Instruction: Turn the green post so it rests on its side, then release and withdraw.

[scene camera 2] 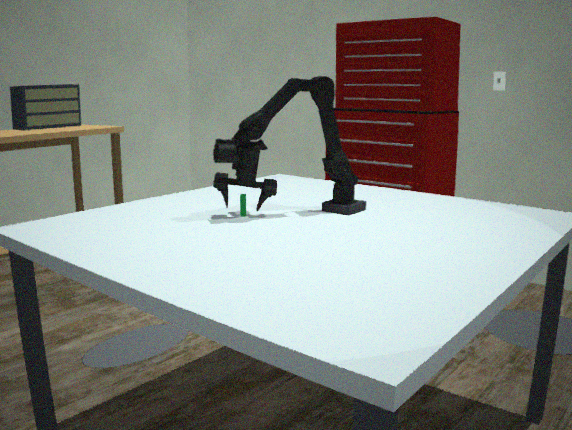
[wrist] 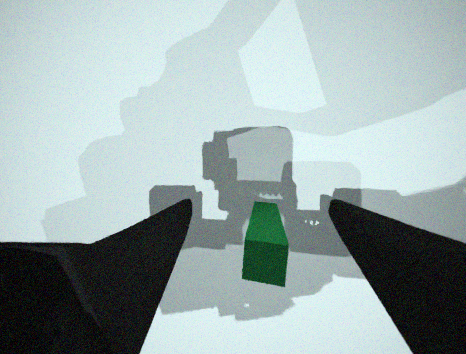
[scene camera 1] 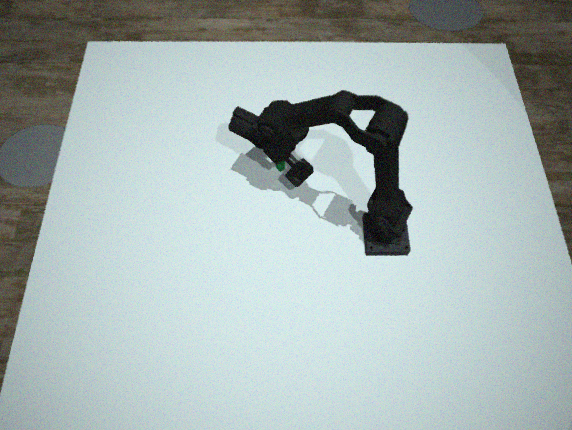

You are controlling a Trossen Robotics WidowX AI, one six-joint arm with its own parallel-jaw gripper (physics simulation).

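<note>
The green post [scene camera 1: 280,166] [scene camera 2: 243,205] [wrist: 266,225] stands upright on the white table [scene camera 1: 280,320] [scene camera 2: 310,260]. In scene camera 1 the arm partly hides it. My gripper [scene camera 2: 243,208] [wrist: 259,205] is open and points down over the post, with its fingers wide apart. In scene camera 2 the post shows between the two fingers, its top higher than the fingertips and its foot a little lower than them. In the wrist view the post is between the fingers from left to right, with a gap on each side, and neither finger touches it.
The arm's base [scene camera 1: 387,245] [scene camera 2: 344,206] stands on the table to the right of the post. Behind the table are a red drawer cabinet [scene camera 2: 395,65] and a wooden bench [scene camera 2: 100,131] bearing a small drawer box [scene camera 2: 52,106]. Arm shadows fall around the post.
</note>
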